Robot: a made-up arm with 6 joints.
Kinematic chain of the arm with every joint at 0, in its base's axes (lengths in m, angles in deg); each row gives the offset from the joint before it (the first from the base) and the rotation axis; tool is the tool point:
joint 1: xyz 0 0 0.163 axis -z
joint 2: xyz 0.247 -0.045 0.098 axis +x
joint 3: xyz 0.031 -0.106 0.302 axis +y
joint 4: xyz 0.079 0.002 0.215 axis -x
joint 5: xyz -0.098 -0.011 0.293 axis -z
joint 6: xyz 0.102 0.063 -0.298 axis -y
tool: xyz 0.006 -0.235 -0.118
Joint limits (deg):
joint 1: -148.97..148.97
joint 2: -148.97..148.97
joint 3: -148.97..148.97
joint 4: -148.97..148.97
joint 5: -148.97..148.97
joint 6: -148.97..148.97
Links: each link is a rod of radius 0.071 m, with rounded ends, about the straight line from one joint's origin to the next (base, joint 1, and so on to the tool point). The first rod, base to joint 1, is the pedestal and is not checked.
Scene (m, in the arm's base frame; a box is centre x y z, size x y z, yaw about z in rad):
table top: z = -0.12
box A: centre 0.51 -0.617 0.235 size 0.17 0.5 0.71 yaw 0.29
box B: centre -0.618 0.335 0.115 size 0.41 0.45 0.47 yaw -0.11
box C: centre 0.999 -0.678 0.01 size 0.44 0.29 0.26 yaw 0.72
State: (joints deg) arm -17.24 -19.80 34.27 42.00 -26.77 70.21
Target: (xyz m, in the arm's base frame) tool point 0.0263 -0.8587 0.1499
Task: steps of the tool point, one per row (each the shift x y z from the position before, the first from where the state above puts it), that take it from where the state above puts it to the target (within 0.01 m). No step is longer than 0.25 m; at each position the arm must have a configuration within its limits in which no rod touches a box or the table.
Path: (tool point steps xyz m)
1: -0.0180 -0.1717 0.0656
2: -0.0799 -0.1796 0.0540
3: -0.1470 -0.1592 0.0325
4: -0.0564 -0.1565 -0.0775
5: -0.0725 -0.1303 -0.1111
6: -0.0797 -0.0941 -0.1395
7: -0.0757 -0.0514 -0.1594
8: -0.0604 -0.0068 -0.1679

